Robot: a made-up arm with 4 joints. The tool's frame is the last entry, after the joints. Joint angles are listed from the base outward.
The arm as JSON. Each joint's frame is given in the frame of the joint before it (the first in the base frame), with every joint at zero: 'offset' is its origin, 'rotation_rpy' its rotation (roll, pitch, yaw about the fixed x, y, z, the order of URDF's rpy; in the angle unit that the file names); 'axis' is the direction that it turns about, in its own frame. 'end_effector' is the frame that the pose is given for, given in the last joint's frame.
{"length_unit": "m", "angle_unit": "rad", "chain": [
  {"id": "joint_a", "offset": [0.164, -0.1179, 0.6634], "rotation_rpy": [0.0, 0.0, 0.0], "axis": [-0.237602, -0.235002, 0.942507]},
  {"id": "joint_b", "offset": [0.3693, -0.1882, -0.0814], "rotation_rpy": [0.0, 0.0, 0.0], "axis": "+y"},
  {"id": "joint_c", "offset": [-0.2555, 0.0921, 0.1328], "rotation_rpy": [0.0, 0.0, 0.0], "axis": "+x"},
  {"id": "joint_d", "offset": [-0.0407, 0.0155, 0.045], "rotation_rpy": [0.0, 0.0, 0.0], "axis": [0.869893, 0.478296, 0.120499]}
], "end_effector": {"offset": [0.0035, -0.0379, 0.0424], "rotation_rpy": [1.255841, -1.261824, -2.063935]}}
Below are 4 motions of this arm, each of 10 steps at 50 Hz.
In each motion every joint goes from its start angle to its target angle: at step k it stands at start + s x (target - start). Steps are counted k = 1, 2, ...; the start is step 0. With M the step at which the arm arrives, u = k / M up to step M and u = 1 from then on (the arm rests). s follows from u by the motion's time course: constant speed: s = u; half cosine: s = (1 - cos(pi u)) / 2; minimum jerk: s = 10 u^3 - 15 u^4 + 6 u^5.
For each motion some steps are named. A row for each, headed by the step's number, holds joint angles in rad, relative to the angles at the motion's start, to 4 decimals.
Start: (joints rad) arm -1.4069 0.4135 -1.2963 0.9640
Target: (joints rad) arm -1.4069 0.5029 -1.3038 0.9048
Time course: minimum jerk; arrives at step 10
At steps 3, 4, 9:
3: 0.0000 0.0146 -0.0012 -0.0097
4: 0.0000 0.0284 -0.0024 -0.0188
9: 0.0000 0.0886 -0.0074 -0.0587

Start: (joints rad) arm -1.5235 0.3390 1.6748 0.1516
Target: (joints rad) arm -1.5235 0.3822 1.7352 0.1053
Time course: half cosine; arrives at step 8
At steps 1, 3, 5, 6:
1: 0.0000 0.0016 0.0023 -0.0018
3: 0.0000 0.0133 0.0186 -0.0143
5: 0.0000 0.0299 0.0418 -0.0320
6: 0.0000 0.0369 0.0516 -0.0395

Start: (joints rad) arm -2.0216 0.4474 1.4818 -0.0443
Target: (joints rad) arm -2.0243 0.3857 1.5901 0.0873
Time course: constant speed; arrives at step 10
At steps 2, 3, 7, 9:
2: -0.0005 -0.0123 0.0217 0.0263
3: -0.0008 -0.0185 0.0325 0.0395
7: -0.0019 -0.0432 0.0758 0.0921
9: -0.0024 -0.0555 0.0975 0.1184

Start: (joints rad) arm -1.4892 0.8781 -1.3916 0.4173
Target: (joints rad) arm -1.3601 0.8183 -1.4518 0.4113
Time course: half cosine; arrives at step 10
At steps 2, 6, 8, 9, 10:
2: 0.0123 -0.0057 -0.0057 -0.0006
6: 0.0845 -0.0391 -0.0394 -0.0039
8: 0.1168 -0.0541 -0.0545 -0.0054
9: 0.1259 -0.0583 -0.0587 -0.0059
10: 0.1291 -0.0598 -0.0602 -0.0060

